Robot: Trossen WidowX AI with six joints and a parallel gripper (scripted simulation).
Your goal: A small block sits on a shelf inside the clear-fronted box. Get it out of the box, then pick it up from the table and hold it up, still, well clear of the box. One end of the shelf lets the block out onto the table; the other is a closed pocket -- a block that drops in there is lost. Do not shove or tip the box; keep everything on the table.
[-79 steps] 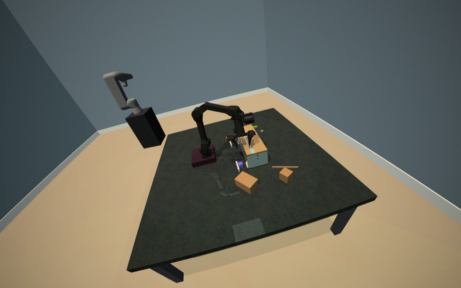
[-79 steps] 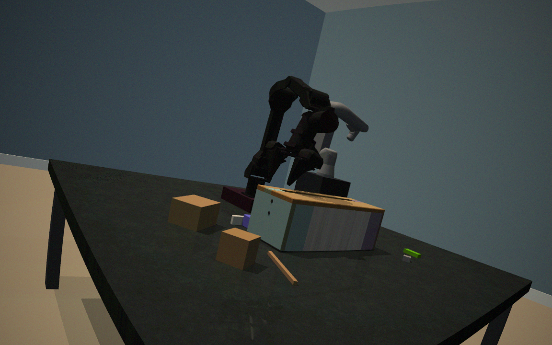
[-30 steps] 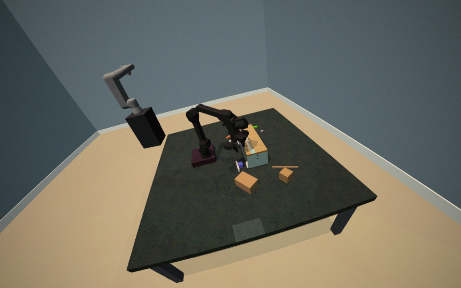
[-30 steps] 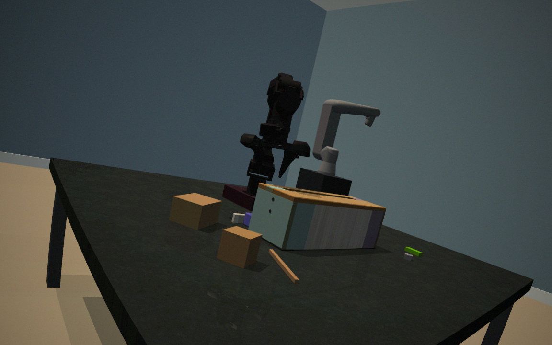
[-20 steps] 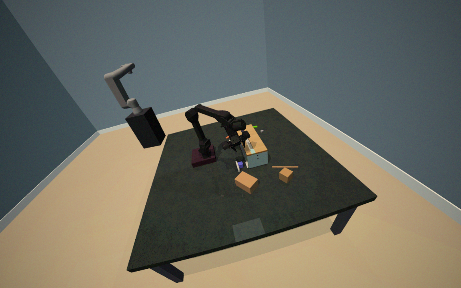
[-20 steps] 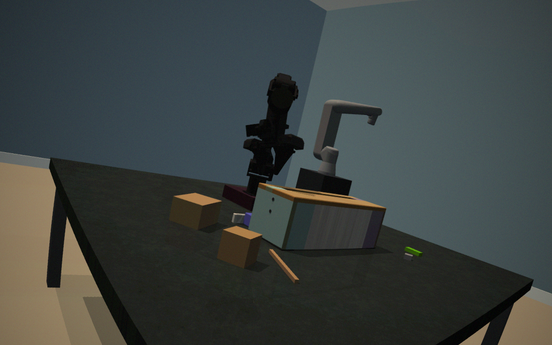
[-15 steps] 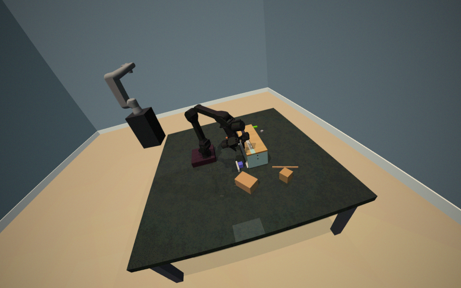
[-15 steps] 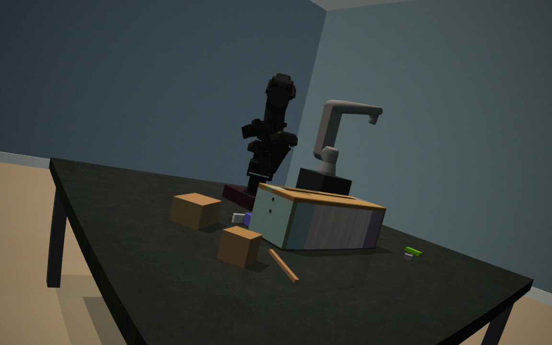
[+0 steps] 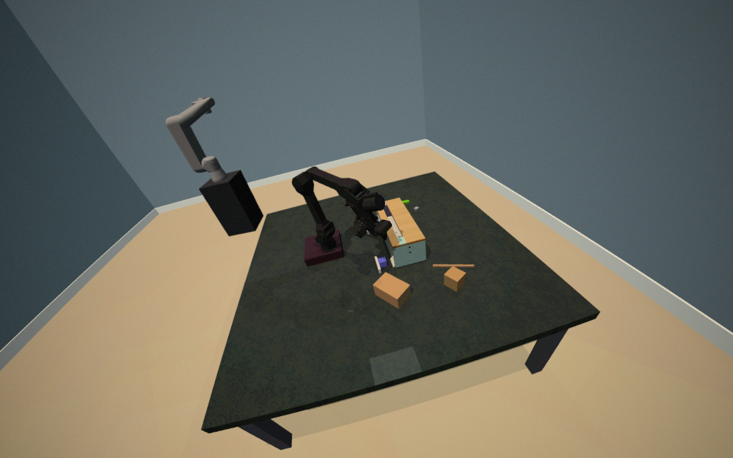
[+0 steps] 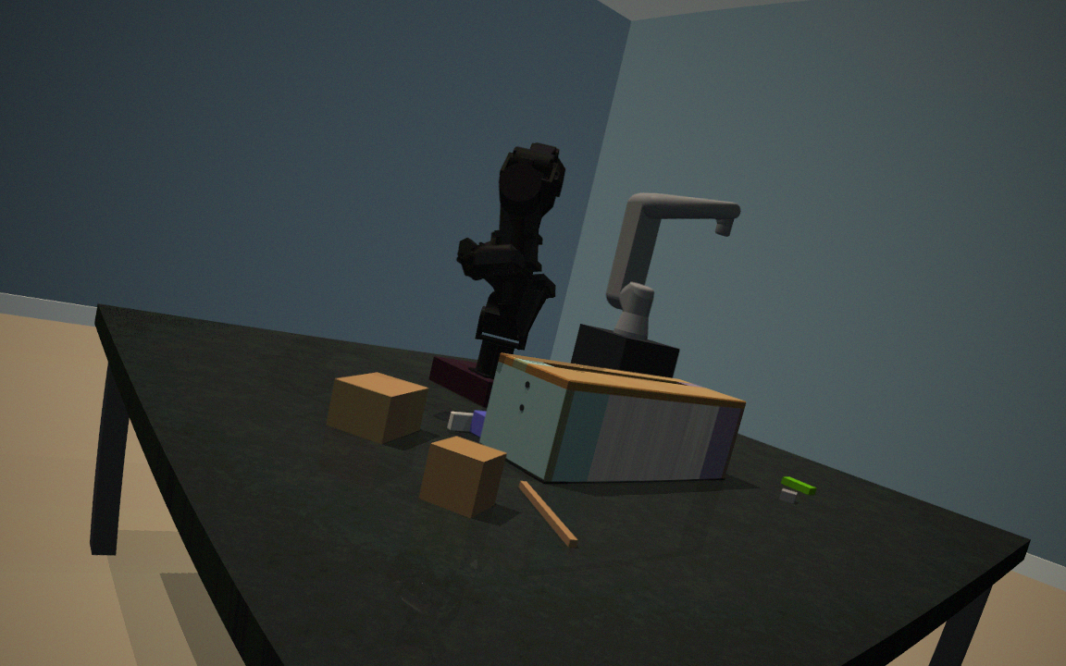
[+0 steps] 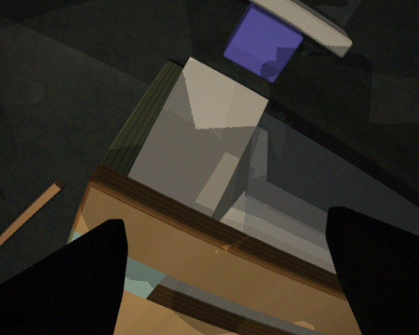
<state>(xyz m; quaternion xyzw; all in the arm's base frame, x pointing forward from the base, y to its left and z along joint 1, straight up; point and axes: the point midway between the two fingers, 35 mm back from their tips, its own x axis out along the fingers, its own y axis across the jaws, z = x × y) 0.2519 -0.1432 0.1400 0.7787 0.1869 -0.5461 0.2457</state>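
My gripper tip is now 1 cm past the small block and 14 cm above it. Round my gripper tip: thin wooden stick 28 cm ahead, 9 cm to the right, 15 cm below; then box 5 cm ahead, 15 cm to the left, 9 cm below; then small grey cube 24 cm ahead, 40 cm to the left, 15 cm below.
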